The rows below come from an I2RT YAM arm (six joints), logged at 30 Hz.
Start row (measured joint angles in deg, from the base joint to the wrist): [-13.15, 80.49, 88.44, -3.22, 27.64, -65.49]
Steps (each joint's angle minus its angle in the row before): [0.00, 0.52, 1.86, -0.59, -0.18, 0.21]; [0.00, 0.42, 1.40, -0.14, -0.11, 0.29]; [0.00, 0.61, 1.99, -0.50, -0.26, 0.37]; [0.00, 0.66, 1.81, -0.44, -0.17, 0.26]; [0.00, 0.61, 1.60, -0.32, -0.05, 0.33]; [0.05, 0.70, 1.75, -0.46, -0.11, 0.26]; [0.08, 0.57, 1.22, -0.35, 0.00, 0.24]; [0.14, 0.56, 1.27, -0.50, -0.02, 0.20]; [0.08, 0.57, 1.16, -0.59, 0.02, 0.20]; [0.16, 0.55, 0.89, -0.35, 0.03, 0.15]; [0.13, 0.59, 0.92, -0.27, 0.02, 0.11]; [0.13, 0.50, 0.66, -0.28, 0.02, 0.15]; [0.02, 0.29, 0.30, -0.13, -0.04, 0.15]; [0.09, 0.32, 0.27, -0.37, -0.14, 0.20]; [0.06, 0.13, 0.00, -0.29, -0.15, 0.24]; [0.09, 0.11, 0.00, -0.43, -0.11, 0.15]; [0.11, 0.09, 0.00, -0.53, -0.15, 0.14]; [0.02, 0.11, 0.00, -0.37, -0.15, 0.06]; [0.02, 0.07, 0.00, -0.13, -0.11, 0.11]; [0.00, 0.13, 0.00, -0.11, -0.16, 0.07]
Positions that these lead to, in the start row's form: [-13.15, 81.01, 90.30, -3.81, 27.46, -65.28]; [-13.15, 81.43, 91.70, -3.95, 27.35, -64.99]; [-13.15, 82.04, 93.69, -4.45, 27.09, -64.62]; [-13.15, 82.70, 95.50, -4.89, 26.92, -64.36]; [-13.15, 83.31, 97.10, -5.21, 26.87, -64.03]; [-13.10, 84.01, 98.85, -5.67, 26.76, -63.77]; [-13.02, 84.58, 100.07, -6.02, 26.76, -63.53]; [-12.88, 85.14, 101.34, -6.52, 26.74, -63.33]; [-12.80, 85.71, 102.50, -7.11, 26.76, -63.13]; [-12.64, 86.26, 103.39, -7.46, 26.79, -62.98]; [-12.51, 86.85, 104.31, -7.73, 26.81, -62.87]; [-12.38, 87.35, 104.97, -8.01, 26.83, -62.72]; [-12.36, 87.64, 105.27, -8.14, 26.79, -62.57]; [-12.27, 87.96, 105.54, -8.51, 26.65, -62.37]; [-12.21, 88.09, 105.54, -8.80, 26.50, -62.13]; [-12.12, 88.20, 105.54, -9.23, 26.39, -61.98]; [-12.01, 88.29, 105.54, -9.76, 26.24, -61.84]; [-11.99, 88.40, 105.54, -10.13, 26.09, -61.78]; [-11.97, 88.47, 105.54, -10.26, 25.98, -61.67]; [-11.97, 88.60, 105.54, -10.37, 25.82, -61.60]
